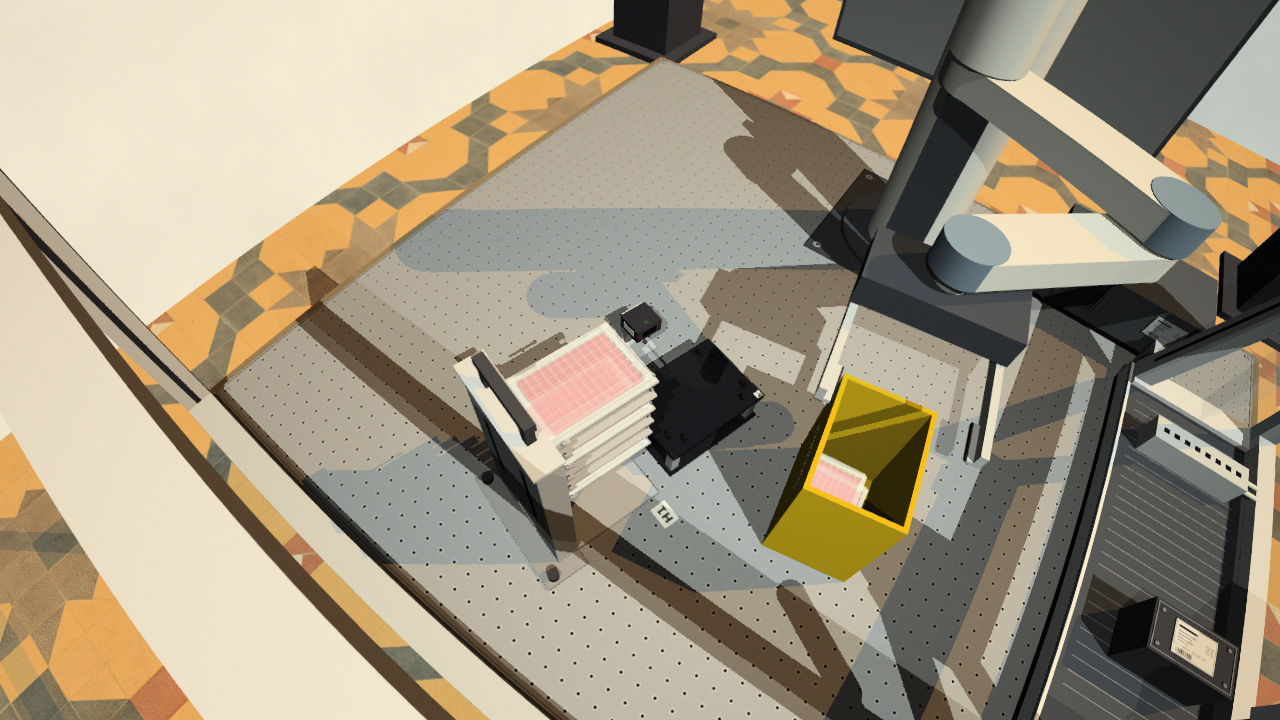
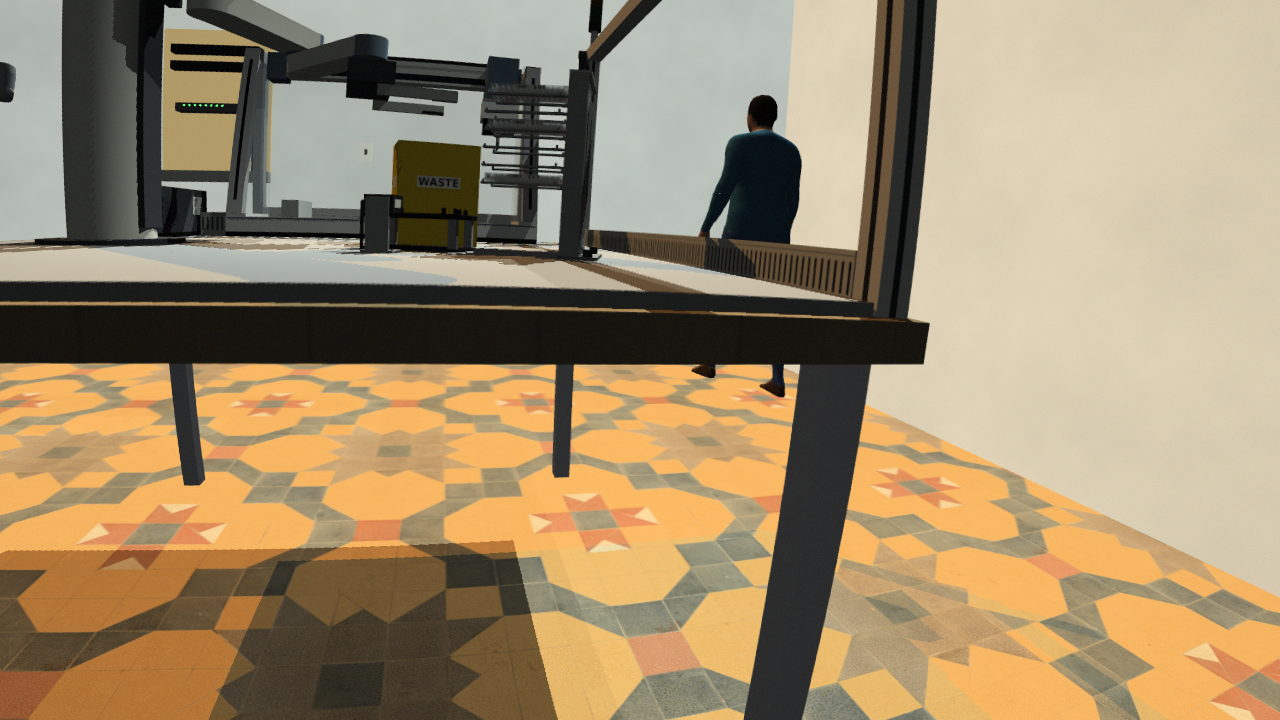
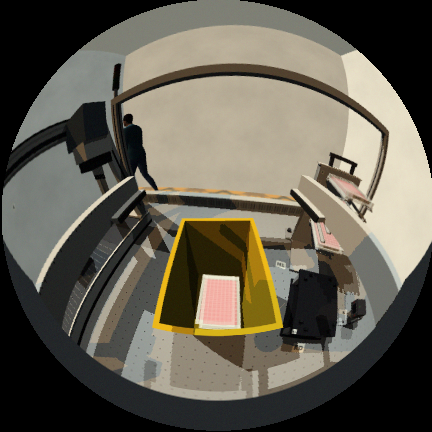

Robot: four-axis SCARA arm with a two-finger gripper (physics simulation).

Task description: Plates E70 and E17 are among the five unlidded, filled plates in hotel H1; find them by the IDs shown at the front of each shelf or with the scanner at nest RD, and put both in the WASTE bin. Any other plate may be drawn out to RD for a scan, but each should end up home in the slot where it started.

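Places are measured from the arm's base along level axes (x right, y ahead, z up), in metres.
Where they show: gripper, fingertip midpoint: (image 1: 900,428) (image 2: 450,104) (image 3: 217,180).
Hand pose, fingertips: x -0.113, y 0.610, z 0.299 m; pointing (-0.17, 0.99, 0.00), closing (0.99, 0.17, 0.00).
Note:
Things, the pixels of their centre, and the offset from my fingertips. "spot": a spot on its surface instead.
- yellow WASTE bin, body centre: (image 1: 845,483) (image 3: 217,289) (image 2: 433,195) dx +0.003, dy -0.023, dz -0.187 m
- Hotel H1, body centre: (image 1: 553,437) (image 2: 549,155) (image 3: 332,215) dx +0.303, dy +0.164, dz -0.125 m
- black nest RD, body centre: (image 1: 690,403) (image 2: 421,228) (image 3: 313,305) dx +0.235, dy -0.036, dz -0.252 m
- small black scanner, body centre: (image 1: 639,333) (image 2: 382,223) (image 3: 351,312) dx +0.362, dy -0.086, dz -0.245 m
- H1 label, surface spot: (image 1: 663,514) (image 3: 280,263) spot: dx +0.176, dy +0.109, dz -0.286 m
- labelled box, surface spot: (image 1: 1194,646) spot: dx -0.461, dy -0.080, dz -0.166 m
My gripper (image 1: 898,425) (image 2: 450,102) (image 3: 217,180) is open and empty, its two long fingers wide apart above the yellow WASTE bin (image 1: 836,537) (image 2: 437,210) (image 3: 265,312). A pink-filled plate (image 1: 836,480) (image 3: 220,302) lies inside the bin against one wall; its ID cannot be read, and I cannot tell whether another lies under it. Hotel H1 (image 1: 556,501) (image 2: 575,170) holds several shelves, with a pink-filled plate (image 1: 581,380) (image 3: 350,187) on top; the lower contents are mostly hidden. The black nest RD (image 1: 707,402) (image 3: 312,305) bears no plate. No shelf ID is readable.
A small black scanner (image 1: 640,322) (image 3: 357,307) stands beside the nest. The H1 label (image 1: 663,514) (image 3: 281,264) is on the deck near the hotel. A labelled box (image 1: 1194,646) stands beyond the bin. A person (image 2: 763,188) (image 3: 134,142) stands outside the frame.

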